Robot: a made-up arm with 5 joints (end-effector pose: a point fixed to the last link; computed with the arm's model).
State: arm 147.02 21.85 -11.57 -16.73 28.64
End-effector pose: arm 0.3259 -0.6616 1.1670 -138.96 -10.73 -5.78
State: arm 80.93 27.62 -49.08 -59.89 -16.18
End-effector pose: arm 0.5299 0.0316 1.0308 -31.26 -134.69 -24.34
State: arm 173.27 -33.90 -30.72 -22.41 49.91
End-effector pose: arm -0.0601 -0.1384 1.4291 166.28 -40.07 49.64
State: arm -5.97 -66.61 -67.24 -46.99 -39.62
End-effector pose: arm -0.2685 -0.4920 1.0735 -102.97 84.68 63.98
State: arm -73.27 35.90 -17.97 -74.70 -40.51
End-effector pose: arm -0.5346 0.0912 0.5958 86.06 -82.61 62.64
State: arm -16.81 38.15 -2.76 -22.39 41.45
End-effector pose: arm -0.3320 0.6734 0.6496 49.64 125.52 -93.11
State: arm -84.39 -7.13 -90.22 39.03 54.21
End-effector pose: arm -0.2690 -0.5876 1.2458 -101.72 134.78 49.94
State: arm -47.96 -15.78 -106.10 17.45 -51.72
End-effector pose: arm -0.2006 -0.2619 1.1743 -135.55 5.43 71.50
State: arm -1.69 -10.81 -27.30 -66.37 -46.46
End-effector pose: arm -0.0533 0.1188 1.0432 70.05 -130.86 -40.55
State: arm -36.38 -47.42 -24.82 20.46 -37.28
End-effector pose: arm -0.2767 -0.4975 1.1650 -49.78 108.43 50.83
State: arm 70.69 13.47 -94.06 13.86 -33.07
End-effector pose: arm 0.0063 0.1502 1.1898 -31.86 127.20 4.13
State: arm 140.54 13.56 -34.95 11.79 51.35
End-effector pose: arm 0.4698 -0.4176 1.3187 -163.23 -3.99 18.34
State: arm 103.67 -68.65 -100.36 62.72 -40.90
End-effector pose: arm -0.3231 0.3608 0.5513 17.01 -0.05 -47.07
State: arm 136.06 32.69 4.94 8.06 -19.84
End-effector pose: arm 0.4822 -0.4881 1.1026 -135.36 -64.67 33.20
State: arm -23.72 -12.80 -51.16 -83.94 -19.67
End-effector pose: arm -0.2633 0.2056 1.0469 89.76 -95.86 9.37
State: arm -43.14 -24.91 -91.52 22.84 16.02
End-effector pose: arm -0.3450 -0.5233 1.1419 -82.79 106.30 64.39
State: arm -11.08 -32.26 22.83 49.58 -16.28
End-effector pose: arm -0.4221 0.0448 1.1778 44.33 112.20 -18.58
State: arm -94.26 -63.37 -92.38 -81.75 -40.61
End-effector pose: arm 0.0374 -0.2897 1.1915 144.47 41.95 -22.49
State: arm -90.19 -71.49 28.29 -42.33 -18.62
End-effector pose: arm 0.3886 -0.2037 1.0355 54.33 -102.46 -24.73
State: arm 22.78 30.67 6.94 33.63 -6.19
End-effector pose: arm -0.0492 0.6646 0.8231 37.82 106.61 -74.54
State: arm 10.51 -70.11 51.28 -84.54 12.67
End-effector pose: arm -0.1064 -0.5643 0.7675 -20.05 -76.77 -81.51
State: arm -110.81 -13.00 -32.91 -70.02 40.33
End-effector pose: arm -0.5614 -0.2338 1.1264 121.41 -79.61 103.34
